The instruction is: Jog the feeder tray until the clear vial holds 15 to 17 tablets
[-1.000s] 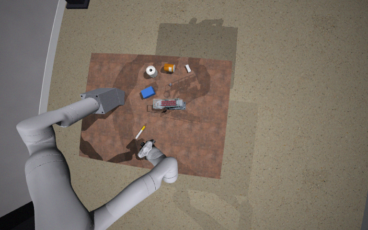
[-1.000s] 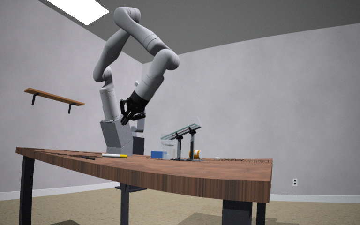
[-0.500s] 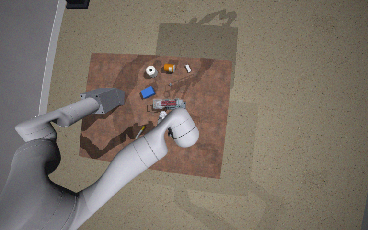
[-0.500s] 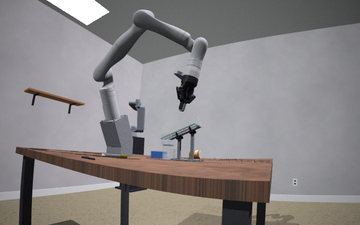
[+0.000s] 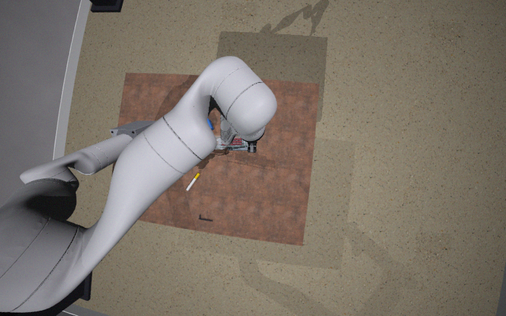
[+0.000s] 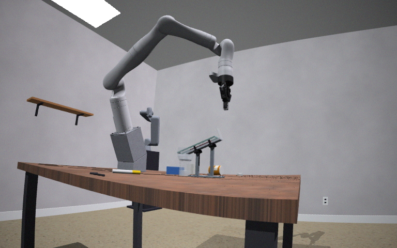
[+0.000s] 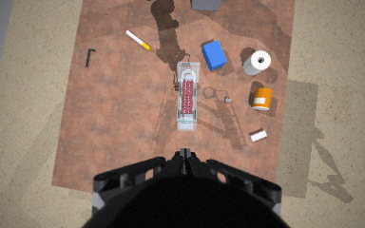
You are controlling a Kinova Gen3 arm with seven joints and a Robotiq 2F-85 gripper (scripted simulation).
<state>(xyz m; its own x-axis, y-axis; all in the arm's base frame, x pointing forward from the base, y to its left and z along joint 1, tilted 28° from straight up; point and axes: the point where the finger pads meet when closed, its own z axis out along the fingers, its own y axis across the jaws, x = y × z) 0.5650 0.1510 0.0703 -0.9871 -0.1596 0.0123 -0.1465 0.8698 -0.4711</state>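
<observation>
The feeder tray is 10 cm behind my hand, 1 cm to the right of it and 17 cm below it. From my hand the other things lie so: small white block: 4 cm behind, 29 cm to the left, 32 cm below; then clear vial: 20 cm behind, 3 cm to the right, 28 cm below; then small grey piece: 15 cm behind, 15 cm to the left, 32 cm below.
</observation>
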